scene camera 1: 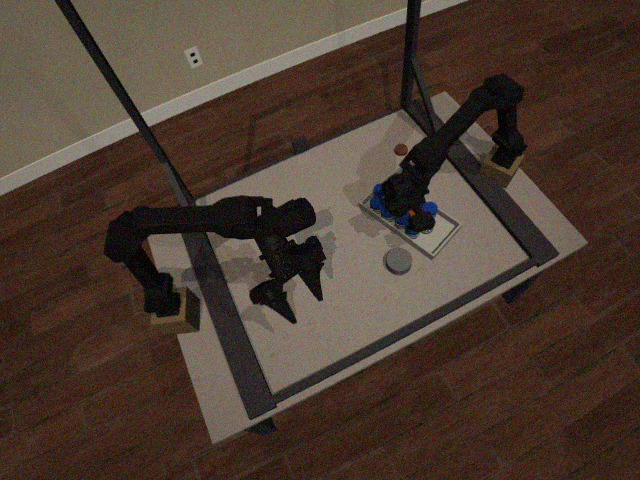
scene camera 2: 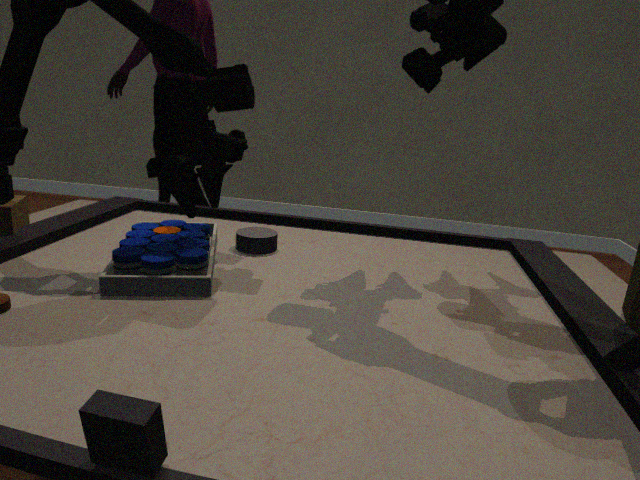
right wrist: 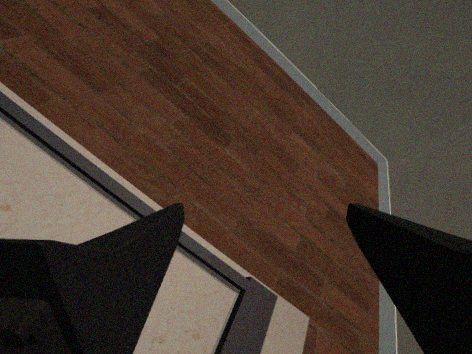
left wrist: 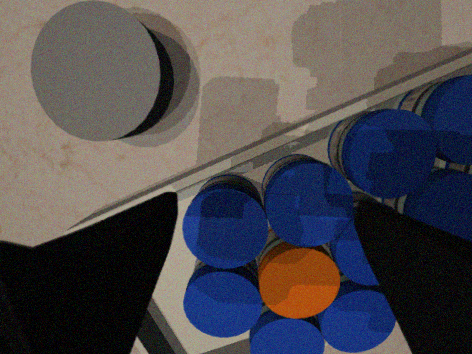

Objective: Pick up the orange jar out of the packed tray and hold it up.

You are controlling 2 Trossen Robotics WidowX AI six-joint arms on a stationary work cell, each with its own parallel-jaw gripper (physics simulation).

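Places are measured from the left arm's base along level axes (x back, y up, z left), in centimetres.
Pixels of known places: left gripper, between the fingertips: [scene camera 1: 404, 219] [scene camera 2: 203, 212] [left wrist: 267, 207]; right gripper, between the fingertips: [scene camera 1: 308, 311] [scene camera 2: 446, 80] [right wrist: 264, 211]; left arm's base, origin of its link: [scene camera 1: 503, 158]; right arm's base, origin of its link: [scene camera 1: 168, 305].
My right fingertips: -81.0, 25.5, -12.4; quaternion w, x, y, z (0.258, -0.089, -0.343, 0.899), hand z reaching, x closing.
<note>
Ahead of a thing's pixels: the offset from my right fingertips to its middle, as dx, dy, dz.
The orange-lidded jar @(+49.2, -29.9, -1.0) [scene camera 1: 412, 212] [scene camera 2: 167, 229] [left wrist: 299, 282] stands among several blue-lidded jars @(+50.4, -29.9, -14.7) [scene camera 2: 158, 260] @(+44.3, -29.9, +0.8) [left wrist: 225, 227] in the grey tray @(+49.0, -32.6, -3.1) [scene camera 1: 434, 254] [scene camera 2: 155, 287]. Blue lids surround it closely. My left gripper [scene camera 2: 201, 209] [left wrist: 267, 207] is open and empty, pointing down above the tray; in the left wrist view the orange lid shows between the fingers, below the line of the fingertips. In scene camera 1 the left arm covers part of the jars. My right gripper [scene camera 1: 308, 311] [right wrist: 264, 211] is open and empty, held above the table away from the tray.
A grey round disc @(+33.5, -31.0, +2.8) [scene camera 1: 398, 260] [scene camera 2: 256, 240] [left wrist: 95, 70] lies beside the tray. A small orange-brown round thing @(+71.0, -31.9, -19.5) [scene camera 1: 400, 149] [scene camera 2: 4, 303] lies near the table's back edge. A dark block @(+52.1, -29.3, -49.3) [scene camera 1: 299, 144] [scene camera 2: 124, 431] sits at the table edge. A person [scene camera 2: 180, 108] stands beyond the table.
</note>
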